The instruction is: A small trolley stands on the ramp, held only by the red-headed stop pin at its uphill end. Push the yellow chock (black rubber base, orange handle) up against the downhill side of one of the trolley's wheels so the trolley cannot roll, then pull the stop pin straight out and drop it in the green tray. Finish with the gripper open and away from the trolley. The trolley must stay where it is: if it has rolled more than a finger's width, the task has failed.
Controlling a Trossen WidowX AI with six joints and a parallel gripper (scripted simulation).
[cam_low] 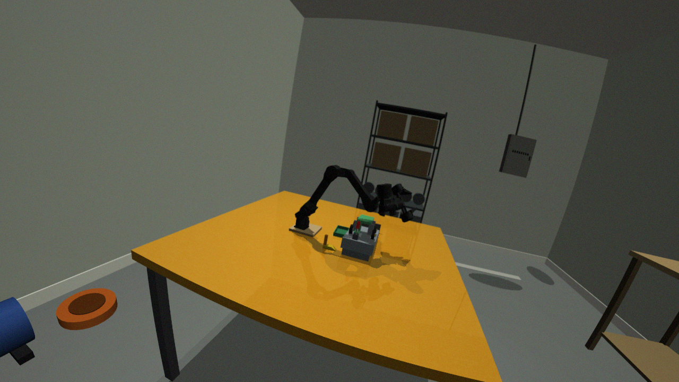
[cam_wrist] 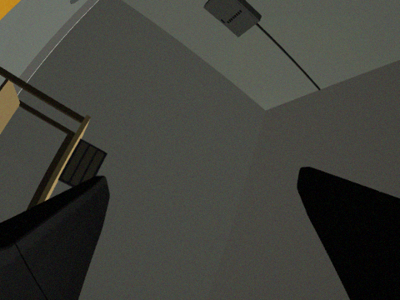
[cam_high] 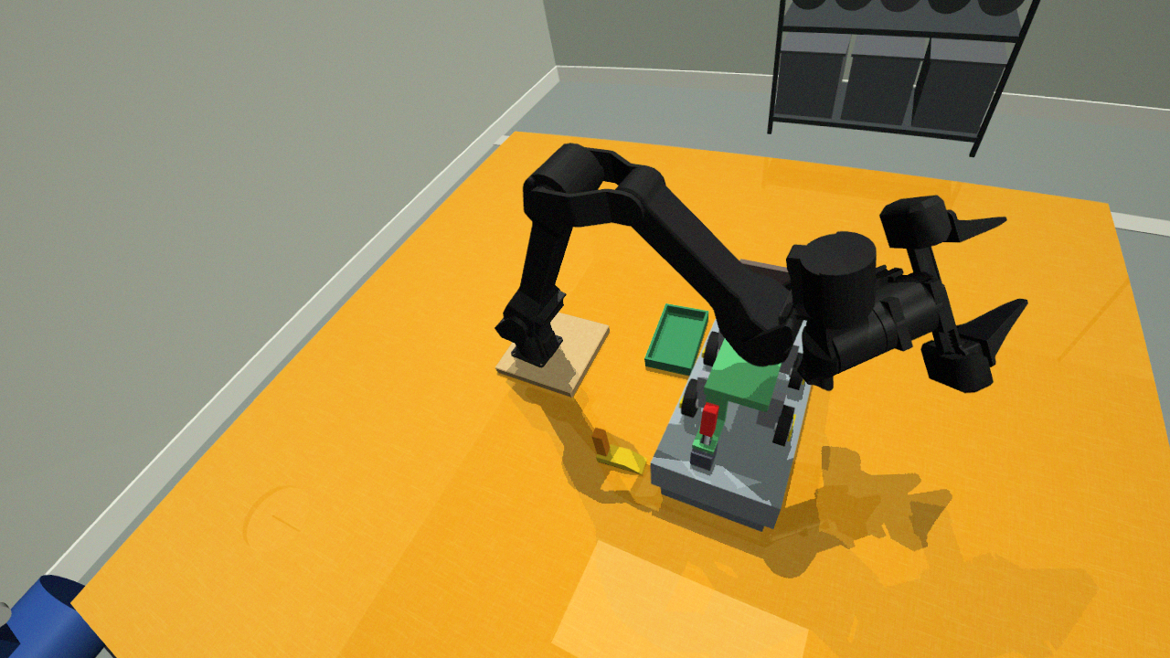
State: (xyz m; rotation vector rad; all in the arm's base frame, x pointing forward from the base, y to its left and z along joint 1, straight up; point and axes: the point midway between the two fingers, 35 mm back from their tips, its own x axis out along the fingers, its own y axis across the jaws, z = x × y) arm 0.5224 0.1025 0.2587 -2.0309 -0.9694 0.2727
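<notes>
The red-headed stop pin is 220 mm behind my gripper tip, 210 mm to the right of it and 150 mm below it. From my gripper tip the other things lie so: dark end wall: 230 mm behind, 150 mm to the left, 250 mm below; then grey ramp: 210 mm behind, 110 mm to the right, 230 mm below; then green-topped trolley: 210 mm behind, 110 mm to the right, 170 mm below.
</notes>
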